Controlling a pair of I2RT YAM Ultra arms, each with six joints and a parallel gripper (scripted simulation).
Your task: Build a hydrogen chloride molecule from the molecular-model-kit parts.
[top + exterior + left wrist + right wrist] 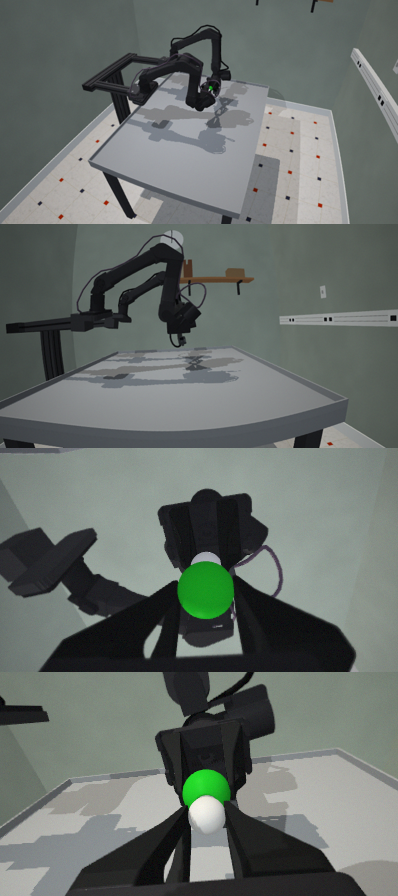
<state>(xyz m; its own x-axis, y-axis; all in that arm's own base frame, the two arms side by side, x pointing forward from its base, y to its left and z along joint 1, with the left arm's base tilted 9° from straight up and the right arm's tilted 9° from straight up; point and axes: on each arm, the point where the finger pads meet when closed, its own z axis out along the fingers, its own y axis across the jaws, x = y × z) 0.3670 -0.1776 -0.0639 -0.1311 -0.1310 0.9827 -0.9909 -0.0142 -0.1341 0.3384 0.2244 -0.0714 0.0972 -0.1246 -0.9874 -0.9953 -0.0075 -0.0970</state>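
Now: right hand right at the white ball. Round my right hand: green ball (3 cm to the left); then grey peg (2 cm to the left).
Now: left hand 10 mm to the left of the green ball. Round my left hand: white ball (30 mm to the right); grey peg (20 mm to the right).
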